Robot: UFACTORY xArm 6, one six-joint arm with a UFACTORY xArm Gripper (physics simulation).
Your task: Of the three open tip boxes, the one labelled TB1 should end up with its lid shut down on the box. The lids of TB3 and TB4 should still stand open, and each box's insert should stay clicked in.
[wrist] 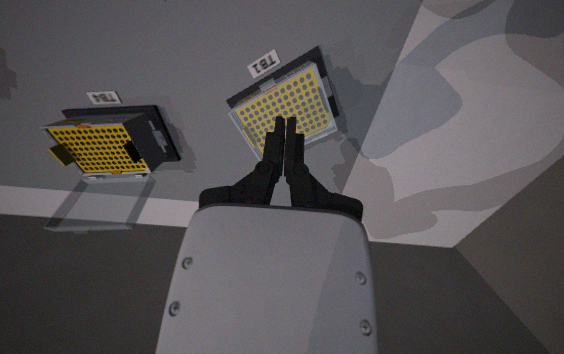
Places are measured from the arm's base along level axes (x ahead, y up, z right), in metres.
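Where they show: gripper, fingertip midpoint: [286, 128].
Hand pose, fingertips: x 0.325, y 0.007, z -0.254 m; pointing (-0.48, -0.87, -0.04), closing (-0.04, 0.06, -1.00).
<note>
Each offset is from my fingertips to the top centre of the thing. "spot": to the spot under its first point.
The box labelled TB1 @(dx +0.013, dy -0.085, dz +0.006 m) [310, 95] is at the upper middle of the wrist view, with its label @(spot: dx -0.035, dy -0.161, dz +0.033 m) [264, 64] beside it. Its clear lid lies down over the yellow insert, which sits level in the box. My gripper [286, 128] is shut and empty; its fingertips appear over the box, and its fingers hide part of the near side. The box labelled TB4 @(spot: dx +0.073, dy -0.134, dz +0.226 m) [145, 132] is at the left with its yellow insert [97, 145] in place. Its clear lid @(spot: dx +0.171, dy -0.059, dz +0.286 m) [100, 205] stands open on the near side. TB3 does not show.
Each box stands on a dark base. The grey table's pale front edge [30, 200] runs behind the open lid of TB4, and its right edge lies beyond TB1. A small label @(spot: dx +0.029, dy -0.161, dz +0.290 m) [104, 97] lies beside TB4. Shadows fall on the table to the right.
</note>
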